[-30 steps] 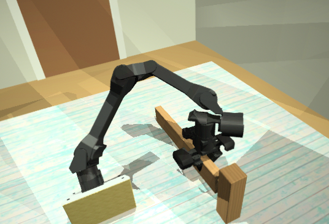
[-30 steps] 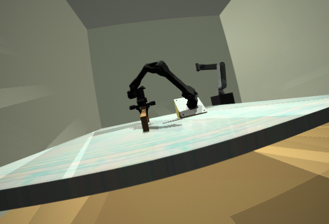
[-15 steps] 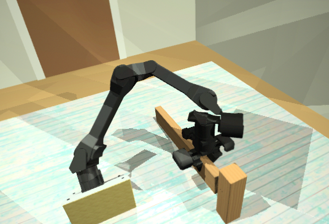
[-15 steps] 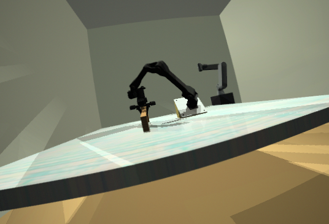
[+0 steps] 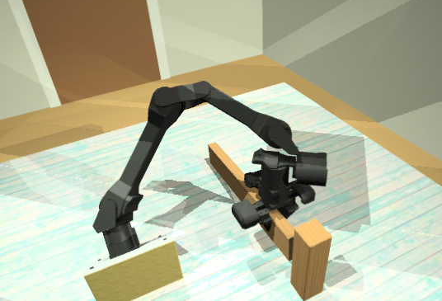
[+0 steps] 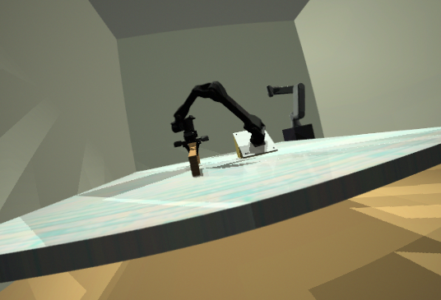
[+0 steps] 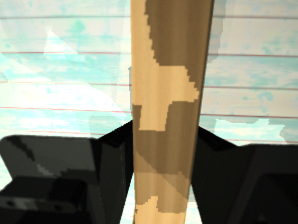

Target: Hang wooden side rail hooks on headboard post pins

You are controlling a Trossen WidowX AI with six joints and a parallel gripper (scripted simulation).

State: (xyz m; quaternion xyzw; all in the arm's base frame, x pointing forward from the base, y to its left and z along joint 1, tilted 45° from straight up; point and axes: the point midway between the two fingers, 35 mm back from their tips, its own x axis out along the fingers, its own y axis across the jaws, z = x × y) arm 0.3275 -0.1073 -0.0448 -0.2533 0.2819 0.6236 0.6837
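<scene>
Now: gripper tip 13 cm to the left of the headboard post, 4 cm below it and 1 cm past it.
</scene>
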